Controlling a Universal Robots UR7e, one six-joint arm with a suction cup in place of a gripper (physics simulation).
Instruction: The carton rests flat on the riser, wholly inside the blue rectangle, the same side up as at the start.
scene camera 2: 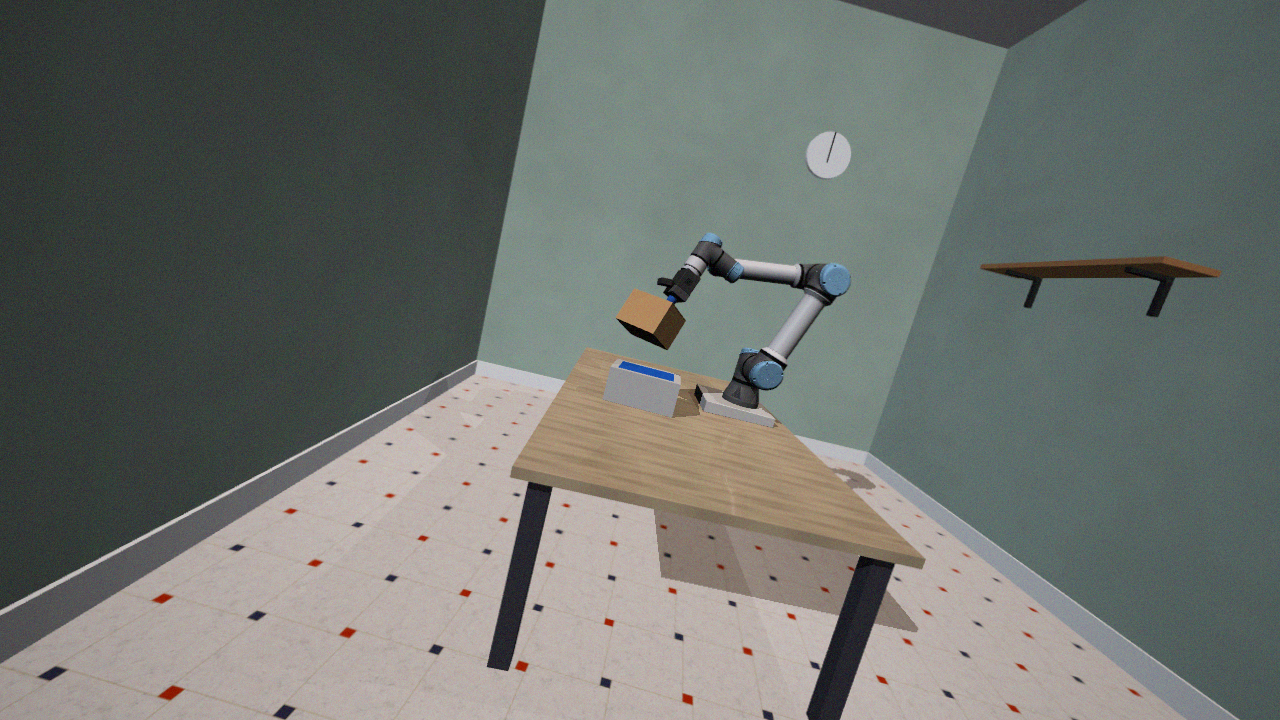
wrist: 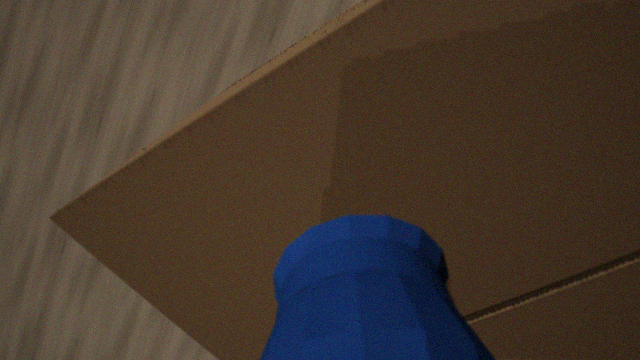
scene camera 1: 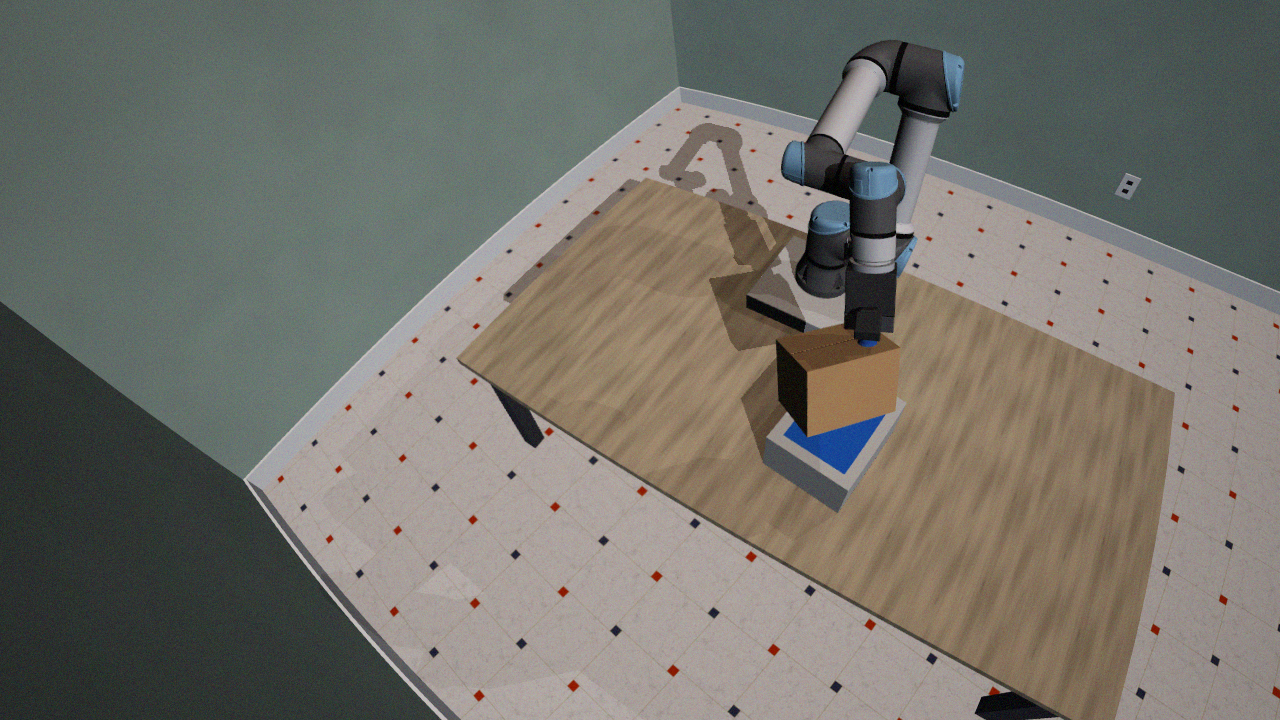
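Where they show: hand, its tool point: (scene camera 2: pixel 666 308) (wrist: pixel 346 243) (scene camera 1: pixel 868 348); arm's base, origin of its link: (scene camera 2: pixel 739 401) (scene camera 1: pixel 822 277).
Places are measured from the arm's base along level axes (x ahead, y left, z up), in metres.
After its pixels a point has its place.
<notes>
A brown carton (scene camera 1: pixel 839 385) @(x 0.546, y 0.118, z 0.312 m) (scene camera 2: pixel 649 317) @(x 0.517, y 0.182, z 0.271 m) (wrist: pixel 210 190) @(x 0.467, y 0.174, z 0.339 m) hangs tilted in the air from my suction cup (scene camera 1: pixel 867 341) (scene camera 2: pixel 671 299) (wrist: pixel 361 270). The blue cup is pressed on the carton's top face, off its middle, near one end. In the second scene view a gap shows between the carton and the grey riser (scene camera 1: pixel 802 467) @(x 0.581, y 0.093, z 0.051 m) (scene camera 2: pixel 640 394) @(x 0.495, y 0.232, z 0.009 m) below it. The blue rectangle (scene camera 1: pixel 839 445) @(x 0.522, y 0.152, z 0.077 m) (scene camera 2: pixel 646 369) @(x 0.461, y 0.113, z 0.078 m) is on the riser's top; in the first scene view the carton hides its back part. The carton's underside is mostly hidden.
The riser stands on the wooden table (scene camera 1: pixel 626 358) @(x 0.392, y -0.409, z -0.043 m) (scene camera 2: pixel 707 465) @(x 0.395, y 0.670, z -0.043 m), in front of the arm's base plate (scene camera 1: pixel 778 295) @(x 0.106, y -0.096, z 0.005 m) (scene camera 2: pixel 733 410) @(x 0.081, y 0.124, z -0.011 m). A wall shelf (scene camera 2: pixel 1100 266) and a clock (scene camera 2: pixel 827 154) are on the walls, away from the table.
</notes>
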